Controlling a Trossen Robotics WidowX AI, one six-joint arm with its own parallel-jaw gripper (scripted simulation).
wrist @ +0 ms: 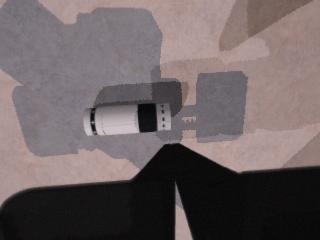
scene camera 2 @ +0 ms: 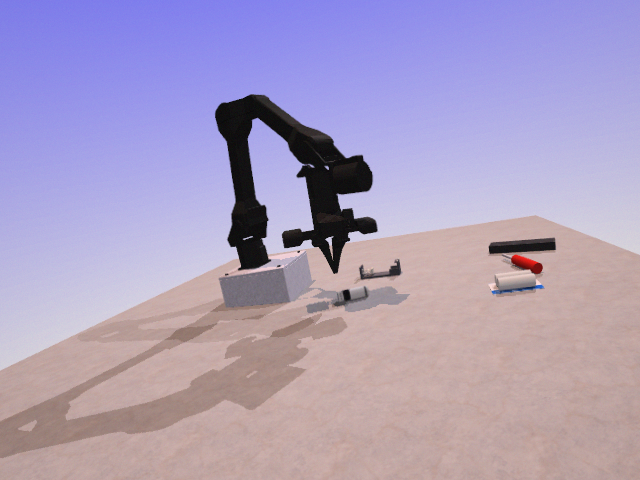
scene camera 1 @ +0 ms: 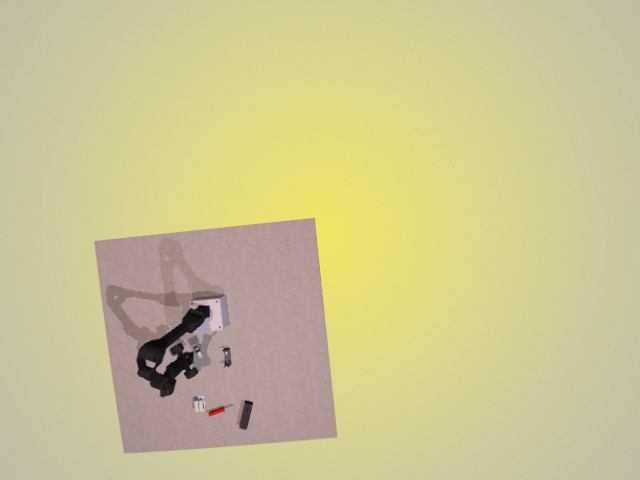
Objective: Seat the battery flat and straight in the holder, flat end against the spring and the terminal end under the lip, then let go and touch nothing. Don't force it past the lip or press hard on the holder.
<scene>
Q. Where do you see a battery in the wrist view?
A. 137,118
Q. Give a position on a blue-edged card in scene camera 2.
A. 519,281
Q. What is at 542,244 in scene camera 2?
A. A black bar.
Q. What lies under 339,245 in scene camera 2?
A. My gripper.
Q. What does my gripper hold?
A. Nothing.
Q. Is my gripper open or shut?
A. Shut.
</scene>
